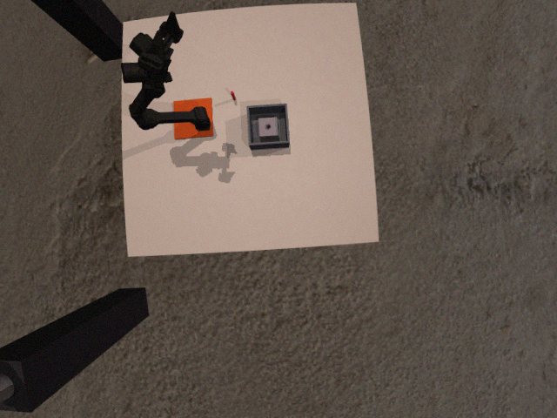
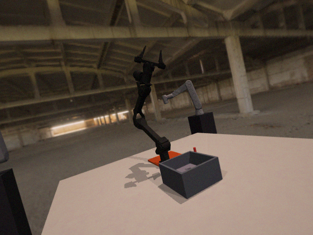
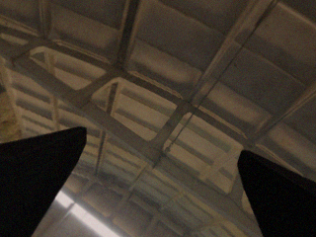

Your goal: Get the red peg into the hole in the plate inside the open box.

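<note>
Now: gripper tip 7 cm short of the red peg, 8 cm to the right of it and 66 cm above it. Also, from my gripper tip: light grey plate (23 cm ahead, 10 cm to the right, 65 cm below); dark grey box (23 cm ahead, 10 cm to the right, 67 cm below).
</note>
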